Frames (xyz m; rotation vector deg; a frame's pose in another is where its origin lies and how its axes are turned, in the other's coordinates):
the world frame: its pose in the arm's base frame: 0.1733 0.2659 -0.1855 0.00 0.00 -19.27
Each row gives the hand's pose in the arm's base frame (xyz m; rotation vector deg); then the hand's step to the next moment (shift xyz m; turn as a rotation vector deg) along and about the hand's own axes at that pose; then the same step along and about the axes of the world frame.
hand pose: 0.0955 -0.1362 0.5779 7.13 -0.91 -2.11
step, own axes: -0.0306 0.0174 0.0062 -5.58 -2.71 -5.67
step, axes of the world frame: -0.0342 0.0067 0.0079 -4.67 -3.51 -6.04
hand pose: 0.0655 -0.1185 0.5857 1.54 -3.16 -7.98
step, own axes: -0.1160 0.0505 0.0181 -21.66 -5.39 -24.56
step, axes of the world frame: -0.1244 0.0262 0.0135 -19.02 -8.51 -25.83
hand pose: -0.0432 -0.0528 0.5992 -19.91 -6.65 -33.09
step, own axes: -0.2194 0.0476 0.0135 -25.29 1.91 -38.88
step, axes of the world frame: -0.1989 0.0944 -0.0458 -18.75 -5.75 -42.07
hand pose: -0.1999 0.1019 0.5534 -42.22 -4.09 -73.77
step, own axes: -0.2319 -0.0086 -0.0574 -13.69 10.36 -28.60
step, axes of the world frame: -0.1480 0.1219 -0.1428 -3.76 -4.27 -32.87
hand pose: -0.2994 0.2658 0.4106 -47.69 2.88 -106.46
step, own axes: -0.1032 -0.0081 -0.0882 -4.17 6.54 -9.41
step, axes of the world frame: -0.0525 0.0451 -0.1170 1.62 -2.19 -11.89
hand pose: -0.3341 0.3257 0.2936 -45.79 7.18 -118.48
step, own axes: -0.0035 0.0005 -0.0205 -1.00 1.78 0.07
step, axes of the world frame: -0.0091 -0.0050 -0.0180 1.70 0.30 -1.10
